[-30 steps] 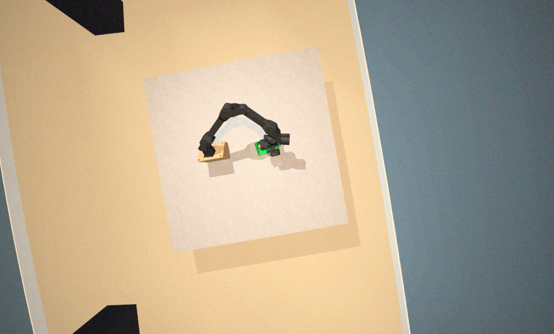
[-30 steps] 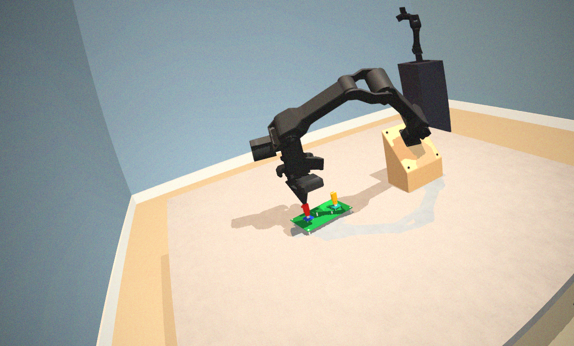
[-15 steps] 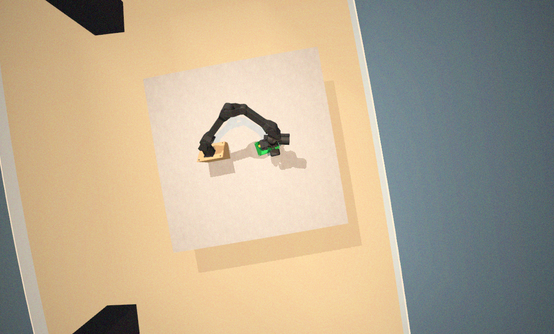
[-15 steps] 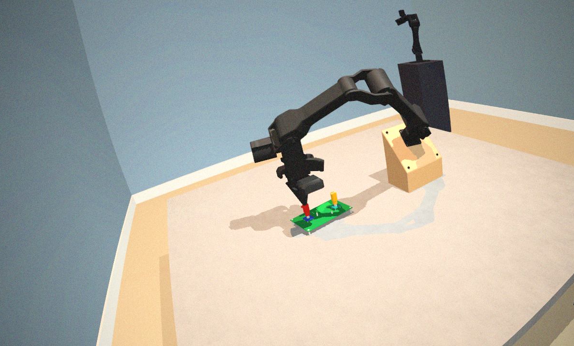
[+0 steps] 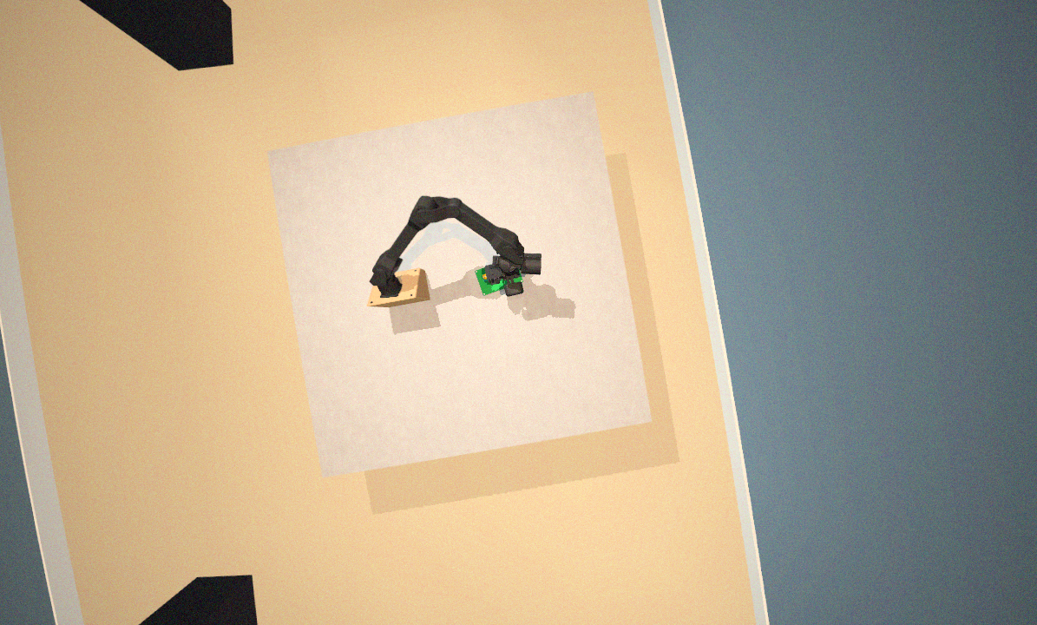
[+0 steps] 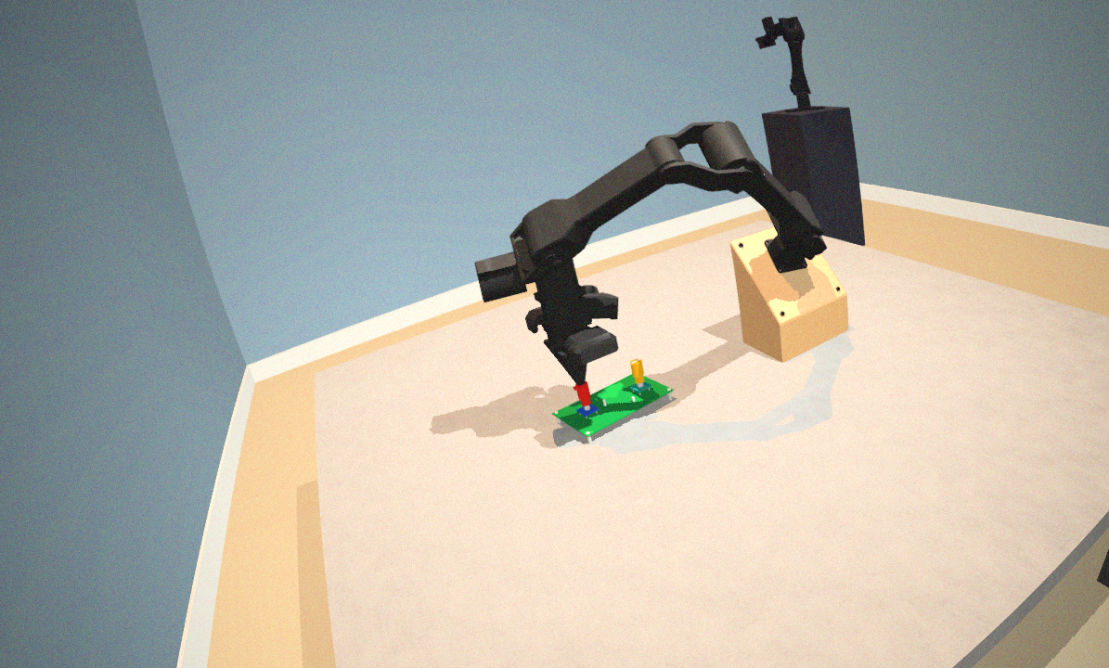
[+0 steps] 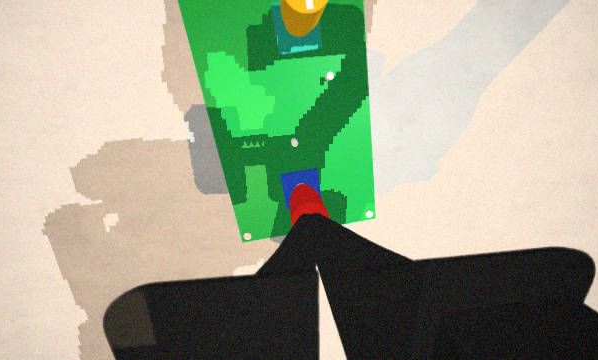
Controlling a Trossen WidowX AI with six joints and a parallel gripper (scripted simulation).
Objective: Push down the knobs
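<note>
The red knob is 20 mm below my gripper tip. From my gripper tip the other things lie so: orange knob (90 mm behind, 10 mm to the right, 10 mm below).
</note>
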